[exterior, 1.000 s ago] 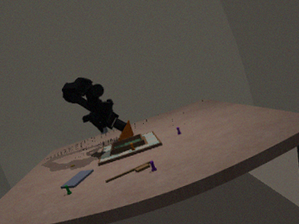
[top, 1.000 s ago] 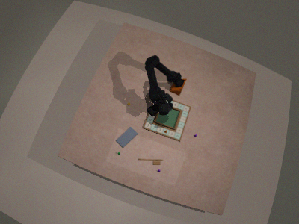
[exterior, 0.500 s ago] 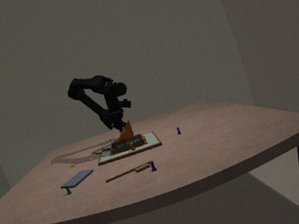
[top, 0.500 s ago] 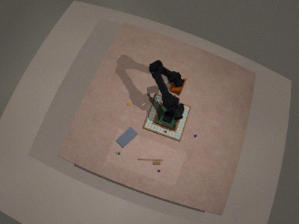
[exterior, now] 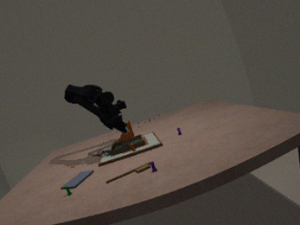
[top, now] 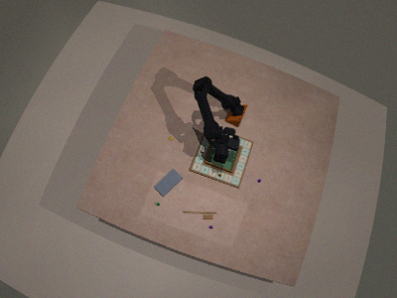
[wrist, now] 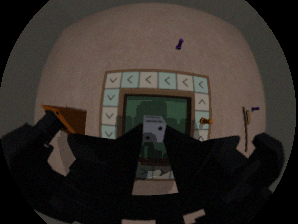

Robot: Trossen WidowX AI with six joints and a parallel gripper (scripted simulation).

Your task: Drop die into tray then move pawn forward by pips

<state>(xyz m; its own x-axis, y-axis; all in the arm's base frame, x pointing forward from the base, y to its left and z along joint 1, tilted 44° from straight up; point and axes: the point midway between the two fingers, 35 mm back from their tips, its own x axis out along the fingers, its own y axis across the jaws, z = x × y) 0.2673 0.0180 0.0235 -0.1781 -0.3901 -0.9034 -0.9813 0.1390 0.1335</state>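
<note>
Right now the orange pawn is 120 mm ahead of my gripper tip, 10 mm to the left of it and 50 mm below it. Round my gripper tip: green dice tray: 10 mm ahead, 10 mm to the right, 70 mm below; then pale die: right at my gripper tip; then yellow piece: 10 mm ahead, 310 mm to the right, 80 mm below.
</note>
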